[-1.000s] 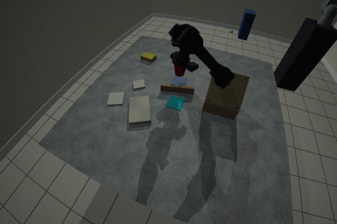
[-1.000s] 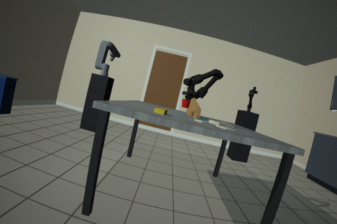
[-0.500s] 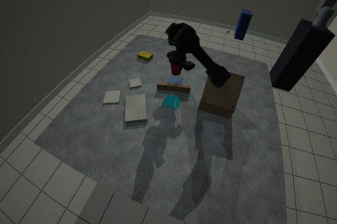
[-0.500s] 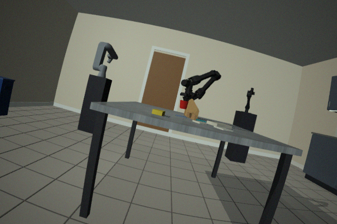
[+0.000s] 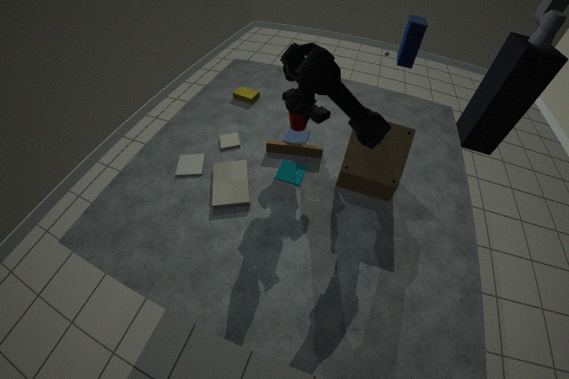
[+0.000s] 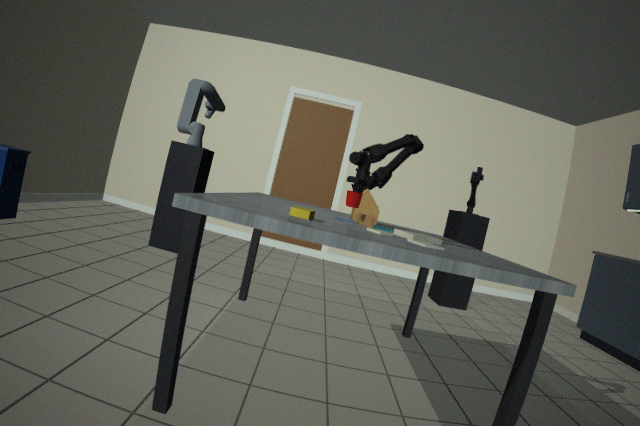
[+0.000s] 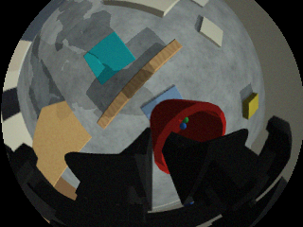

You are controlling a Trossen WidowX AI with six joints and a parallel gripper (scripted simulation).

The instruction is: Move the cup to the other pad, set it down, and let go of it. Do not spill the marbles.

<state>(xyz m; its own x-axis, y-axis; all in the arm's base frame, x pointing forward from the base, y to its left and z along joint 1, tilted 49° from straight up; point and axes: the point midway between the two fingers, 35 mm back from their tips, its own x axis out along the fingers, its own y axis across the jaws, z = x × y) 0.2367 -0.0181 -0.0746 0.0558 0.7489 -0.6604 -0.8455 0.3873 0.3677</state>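
Right now my gripper tip is 150 mm to the right of the teal pad and 110 mm above it. Round my gripper tip: red cup 30 mm ahead, 20 mm to the right; wooden rail 90 mm below, 60 mm to the left, 10 mm ahead; yellow block 340 mm ahead, 230 mm to the right, 90 mm below.
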